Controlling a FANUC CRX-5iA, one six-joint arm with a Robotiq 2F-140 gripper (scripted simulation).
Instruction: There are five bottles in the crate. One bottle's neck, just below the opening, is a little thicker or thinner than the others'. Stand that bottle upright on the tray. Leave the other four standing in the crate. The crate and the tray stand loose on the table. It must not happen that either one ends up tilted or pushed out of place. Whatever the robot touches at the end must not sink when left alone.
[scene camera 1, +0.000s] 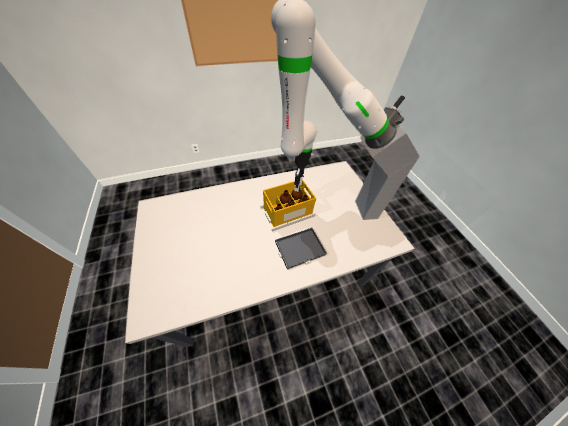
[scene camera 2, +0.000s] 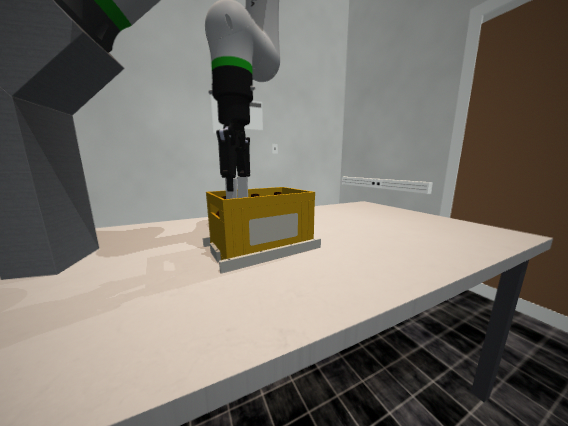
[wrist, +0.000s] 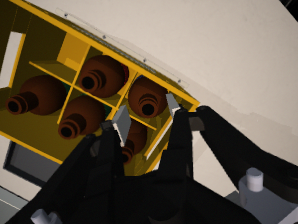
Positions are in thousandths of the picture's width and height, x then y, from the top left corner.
crate: scene camera 1 538, 489; scene camera 2 436, 529; wrist 183, 230
